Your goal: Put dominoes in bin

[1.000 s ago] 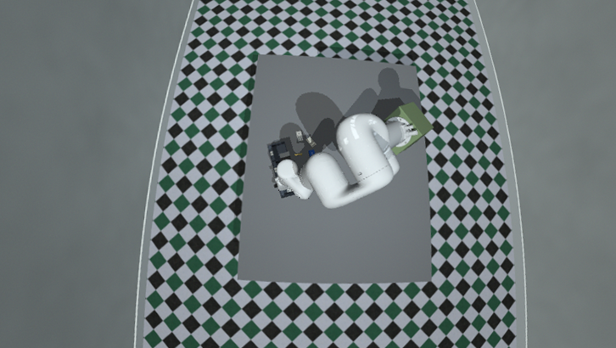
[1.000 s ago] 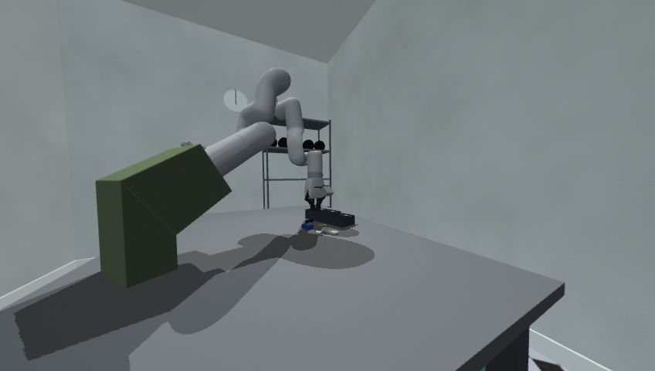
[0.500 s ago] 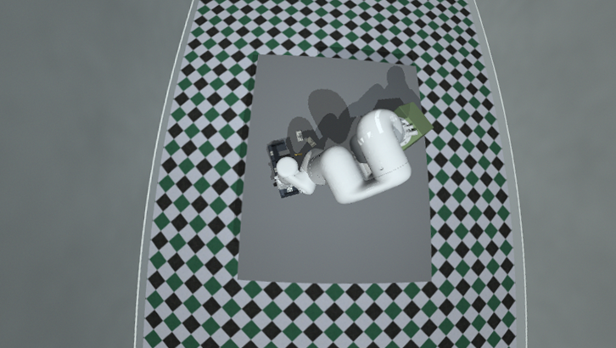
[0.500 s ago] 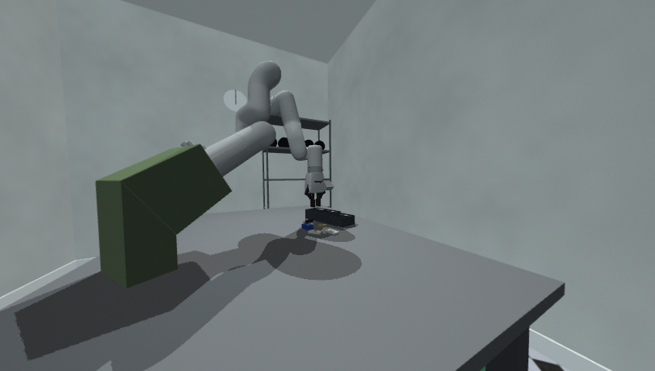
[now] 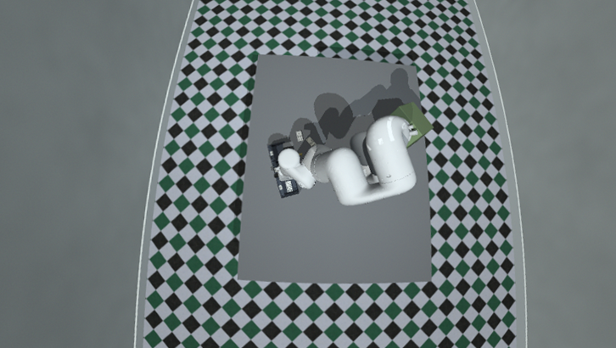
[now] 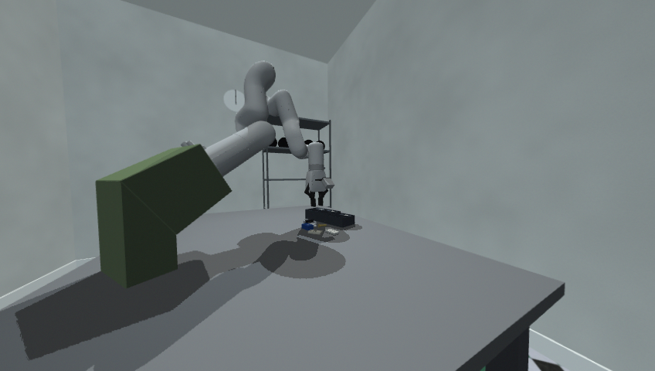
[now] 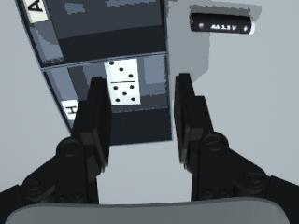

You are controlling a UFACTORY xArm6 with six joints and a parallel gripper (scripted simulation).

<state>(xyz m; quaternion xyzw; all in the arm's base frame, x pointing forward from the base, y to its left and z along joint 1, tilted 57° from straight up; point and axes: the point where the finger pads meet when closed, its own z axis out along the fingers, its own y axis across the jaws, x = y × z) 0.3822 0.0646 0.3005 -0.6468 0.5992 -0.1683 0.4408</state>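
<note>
My gripper is now 22 cm to the left of the white domino and 8 cm above it. Also, from my hand: black battery 5 cm behind, 4 cm to the right, 8 cm below; yellow bolt 2 cm behind, 13 cm to the right, 8 cm below; dark bin tray 4 cm ahead, 4 cm to the right, 7 cm below.
</note>
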